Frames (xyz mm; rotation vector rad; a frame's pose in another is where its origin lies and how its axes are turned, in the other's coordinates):
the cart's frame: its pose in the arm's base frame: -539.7 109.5 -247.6 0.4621 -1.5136 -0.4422
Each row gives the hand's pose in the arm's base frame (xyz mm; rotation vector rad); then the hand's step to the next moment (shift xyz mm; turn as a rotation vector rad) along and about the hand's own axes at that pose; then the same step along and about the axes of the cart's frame.
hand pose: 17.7 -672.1 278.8 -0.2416 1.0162 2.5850
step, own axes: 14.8 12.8 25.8 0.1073 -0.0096 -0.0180
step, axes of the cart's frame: 11.7 23.3 19.3 -0.0546 -0.0076 0.0943
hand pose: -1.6 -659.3 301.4 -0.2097 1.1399 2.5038
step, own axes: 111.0 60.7 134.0 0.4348 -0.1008 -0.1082
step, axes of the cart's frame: 29.1 134.8 122.2 -0.2821 -0.0583 0.3577
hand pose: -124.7 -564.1 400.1 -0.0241 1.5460 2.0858
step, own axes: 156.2 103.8 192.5 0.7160 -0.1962 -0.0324
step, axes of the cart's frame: -29.1 239.5 118.5 -0.5188 0.0301 0.5312
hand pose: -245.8 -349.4 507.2 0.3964 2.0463 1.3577
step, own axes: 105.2 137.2 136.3 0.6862 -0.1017 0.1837
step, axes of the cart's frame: -73.1 207.7 -0.3 -0.5798 0.1975 0.3738
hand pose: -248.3 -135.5 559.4 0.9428 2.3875 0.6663
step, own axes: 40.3 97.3 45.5 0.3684 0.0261 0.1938
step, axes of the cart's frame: -45.3 93.1 -49.5 -0.3727 0.1557 0.1041
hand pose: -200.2 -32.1 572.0 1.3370 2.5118 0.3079
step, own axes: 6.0 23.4 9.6 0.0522 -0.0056 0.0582
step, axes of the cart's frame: -11.9 13.9 -18.5 -0.0775 0.0018 0.0114
